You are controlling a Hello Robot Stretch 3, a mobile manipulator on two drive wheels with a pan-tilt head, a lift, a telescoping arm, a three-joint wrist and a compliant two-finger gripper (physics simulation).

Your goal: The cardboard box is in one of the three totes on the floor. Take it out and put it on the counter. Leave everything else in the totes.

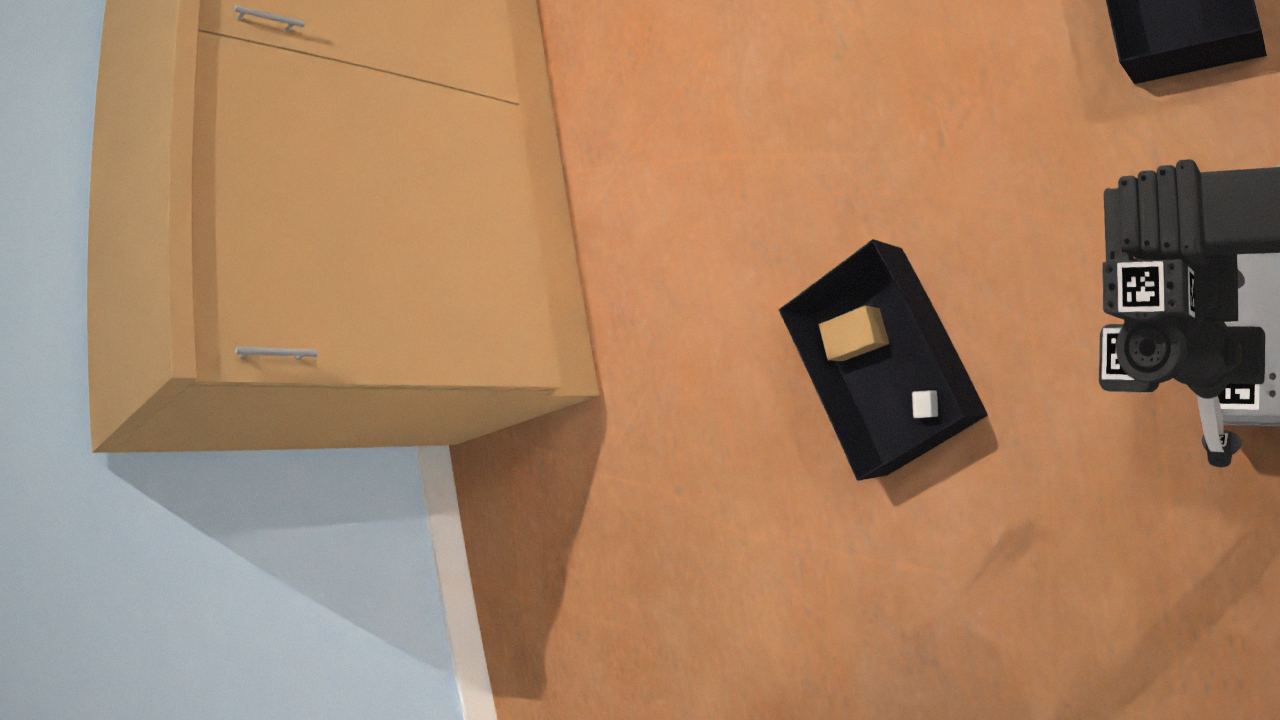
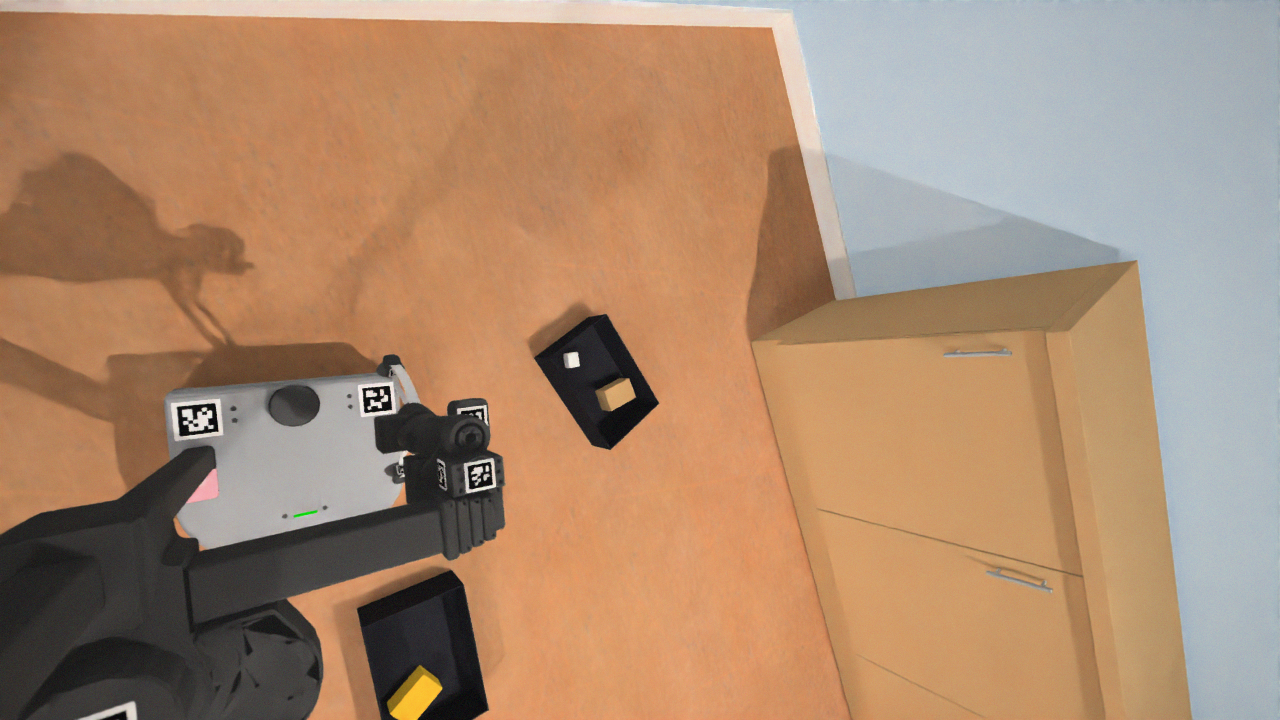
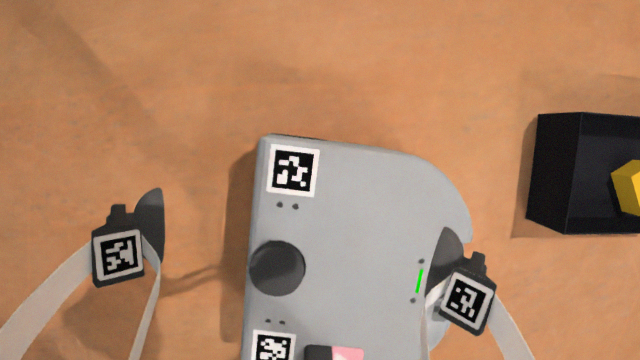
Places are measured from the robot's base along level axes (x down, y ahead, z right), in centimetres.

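Pixels of known places: robot's base, origin of the base link: (image 2: 294, 403).
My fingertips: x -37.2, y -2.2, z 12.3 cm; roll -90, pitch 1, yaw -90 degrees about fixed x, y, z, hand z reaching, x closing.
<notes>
For each thing: its top centre in the pictures, then the offset to it from my fingertips. "pt": a spot on its surface instead.
- tan cardboard box, middle of its top: (image 1: 846, 333) (image 2: 620, 394) dx +31.8, dy -4.9, dz +62.5 cm
- small white cube, middle of its top: (image 1: 921, 404) (image 2: 573, 359) dx +33.9, dy +5.9, dz +50.0 cm
- tan counter-like cabinet, surface spot: (image 1: 358, 223) pt dx -18.8, dy -21.8, dz +124.0 cm
- second black tote, middle of its top: (image 2: 429, 671) dx +27.1, dy -56.9, dz +6.4 cm
- yellow block, middle of its top: (image 2: 417, 700) dx +32.3, dy -65.0, dz +4.2 cm
The tan cardboard box (image 1: 850, 336) (image 2: 615, 394) lies in a black tote (image 1: 941, 335) (image 2: 570, 400) on the floor, beside a small white cube (image 1: 923, 404) (image 2: 571, 360). The box is near one end of the tote and the cube near the other. My gripper (image 3: 300, 234) points down over my grey base, its fingers wide apart with no object between them. It is apart from the tote with the box. A tan counter-like cabinet (image 1: 358, 223) (image 2: 930, 429) with metal handles stands beyond that tote, against the blue wall.
A second black tote (image 1: 1194, 58) (image 2: 474, 646) (image 3: 552, 175) stands close to my base. It holds a yellow block (image 2: 415, 692) (image 3: 628, 187). My arm (image 2: 322, 555) reaches out a short way beside the base. A white baseboard (image 1: 452, 555) (image 2: 819, 188) runs along the wall.
</notes>
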